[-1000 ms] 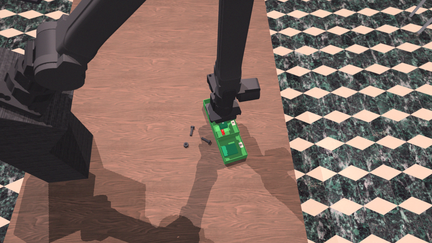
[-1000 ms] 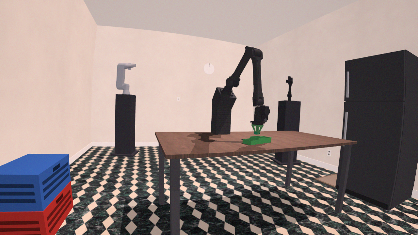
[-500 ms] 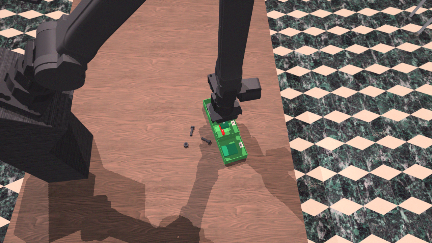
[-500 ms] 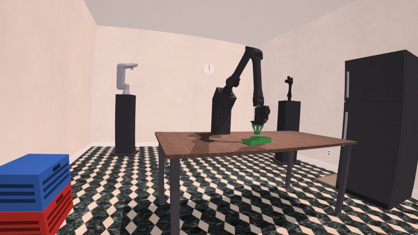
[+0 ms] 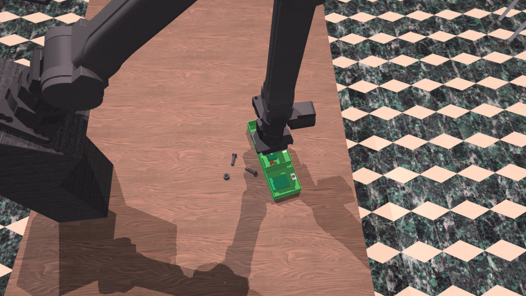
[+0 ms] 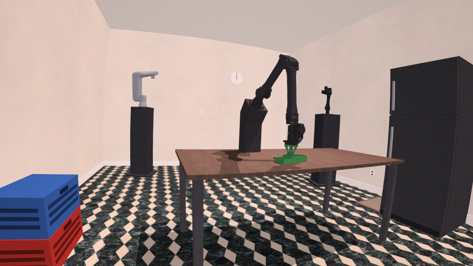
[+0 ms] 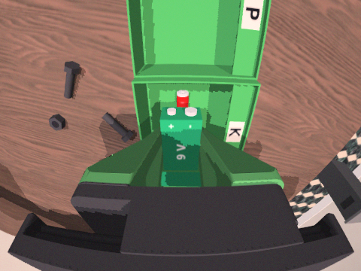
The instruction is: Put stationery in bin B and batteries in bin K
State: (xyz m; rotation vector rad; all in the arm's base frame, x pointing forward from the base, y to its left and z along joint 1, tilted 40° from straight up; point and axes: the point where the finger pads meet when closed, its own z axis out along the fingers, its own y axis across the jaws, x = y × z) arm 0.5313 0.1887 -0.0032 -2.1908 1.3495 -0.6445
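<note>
The joined green bins lies 30 mm below my hand, 10 mm to the left of it and 10 mm ahead of it. Round my hand: red cylindrical battery (40 mm below); green 9V battery (10 mm to the left); flat green pad (70 mm to the right, 40 mm below, 40 mm ahead).
</note>
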